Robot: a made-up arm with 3 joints. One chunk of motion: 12 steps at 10 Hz.
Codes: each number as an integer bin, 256 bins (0 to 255) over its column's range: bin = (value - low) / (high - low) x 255, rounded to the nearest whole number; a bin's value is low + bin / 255 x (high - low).
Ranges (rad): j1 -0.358..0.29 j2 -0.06..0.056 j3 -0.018..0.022
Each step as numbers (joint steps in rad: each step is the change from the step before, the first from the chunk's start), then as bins.
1 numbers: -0.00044 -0.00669 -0.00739
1 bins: 141 117 68
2 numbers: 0.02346 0.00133 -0.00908
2 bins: 150 135 57
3 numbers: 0.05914 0.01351 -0.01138
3 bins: 164 162 42
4 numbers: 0.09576 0.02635 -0.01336
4 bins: 179 190 30
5 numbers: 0.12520 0.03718 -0.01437
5 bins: 190 214 23
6 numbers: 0.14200 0.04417 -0.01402
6 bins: 197 229 25
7 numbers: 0.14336 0.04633 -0.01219
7 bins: 197 234 37
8 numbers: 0.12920 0.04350 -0.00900
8 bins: 192 228 57
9 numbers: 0.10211 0.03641 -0.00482
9 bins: 181 212 84
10 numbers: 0.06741 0.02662 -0.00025
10 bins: 167 190 113
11 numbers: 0.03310 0.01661 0.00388
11 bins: 154 168 139
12 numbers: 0.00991 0.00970 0.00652
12 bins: 145 153 156
